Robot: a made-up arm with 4 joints.
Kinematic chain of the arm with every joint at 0, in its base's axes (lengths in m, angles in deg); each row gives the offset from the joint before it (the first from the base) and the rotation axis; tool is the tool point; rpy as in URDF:
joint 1: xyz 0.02 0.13 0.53 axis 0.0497 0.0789 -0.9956
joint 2: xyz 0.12 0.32 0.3 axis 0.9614 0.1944 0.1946
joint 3: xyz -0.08 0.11 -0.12 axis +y
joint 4: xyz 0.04 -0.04 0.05 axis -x
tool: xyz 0 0.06 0.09 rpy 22.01 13.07 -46.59
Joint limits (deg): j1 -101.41..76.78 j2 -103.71..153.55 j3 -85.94..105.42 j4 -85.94..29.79
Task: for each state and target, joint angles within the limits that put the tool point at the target. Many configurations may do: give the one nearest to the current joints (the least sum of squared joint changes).
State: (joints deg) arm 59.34 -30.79 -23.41 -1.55
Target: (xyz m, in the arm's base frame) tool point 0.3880 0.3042 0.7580
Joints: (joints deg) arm 62.86 -49.74 -38.63 -27.22
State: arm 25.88 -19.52 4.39 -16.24
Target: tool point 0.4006 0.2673 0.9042
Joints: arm 56.68 24.99 -5.46 -15.02
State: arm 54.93 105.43 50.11 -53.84
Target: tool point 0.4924 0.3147 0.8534
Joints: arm 50.31 89.57 84.24 -51.16
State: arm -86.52 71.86 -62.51 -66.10
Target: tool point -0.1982 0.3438 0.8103
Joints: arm -34.98 64.78 -59.71 -79.56
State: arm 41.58 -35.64 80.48 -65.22
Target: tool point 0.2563 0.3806 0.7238
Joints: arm 7.54 -26.54 73.58 -62.47
